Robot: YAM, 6 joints.
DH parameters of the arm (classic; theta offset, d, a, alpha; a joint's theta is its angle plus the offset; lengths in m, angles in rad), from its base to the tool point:
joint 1: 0 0.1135 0.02 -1.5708
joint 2: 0 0 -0.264 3.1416
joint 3: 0.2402 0 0.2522 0
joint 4: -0.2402 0 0.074 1.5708
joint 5: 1.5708 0 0 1.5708
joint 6: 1.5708 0.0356 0 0
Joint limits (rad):
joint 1: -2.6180..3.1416
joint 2: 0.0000..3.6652
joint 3: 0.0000..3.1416
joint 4: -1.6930..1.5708
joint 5: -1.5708..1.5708
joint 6: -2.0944..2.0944
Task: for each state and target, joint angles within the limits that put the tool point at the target. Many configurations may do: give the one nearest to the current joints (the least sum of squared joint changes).
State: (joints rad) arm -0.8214 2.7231 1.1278 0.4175 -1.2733 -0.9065
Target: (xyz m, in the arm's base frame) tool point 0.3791 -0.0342 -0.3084
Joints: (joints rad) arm -0.1684 3.5209 1.9847 0.4776 -0.9941 -0.9065
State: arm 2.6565 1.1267 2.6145 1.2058 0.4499 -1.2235
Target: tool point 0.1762 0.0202 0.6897
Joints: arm 3.1416 1.2057 2.6822 0.7782 0.6034 -1.2235
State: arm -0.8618 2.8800 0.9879 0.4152 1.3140 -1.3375
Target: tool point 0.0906 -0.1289 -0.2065
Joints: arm -0.7406 3.1799 0.9338 0.3916 1.2694 -1.3375
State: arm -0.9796 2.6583 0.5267 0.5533 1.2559 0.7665
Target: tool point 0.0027 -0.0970 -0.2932
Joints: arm -1.2103 3.5813 1.1634 0.5858 1.0976 0.7665
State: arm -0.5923 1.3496 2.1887 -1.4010 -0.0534 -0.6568
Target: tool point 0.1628 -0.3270 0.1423
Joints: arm -1.1091 2.1757 1.5835 -1.3677 -0.0028 -0.6568
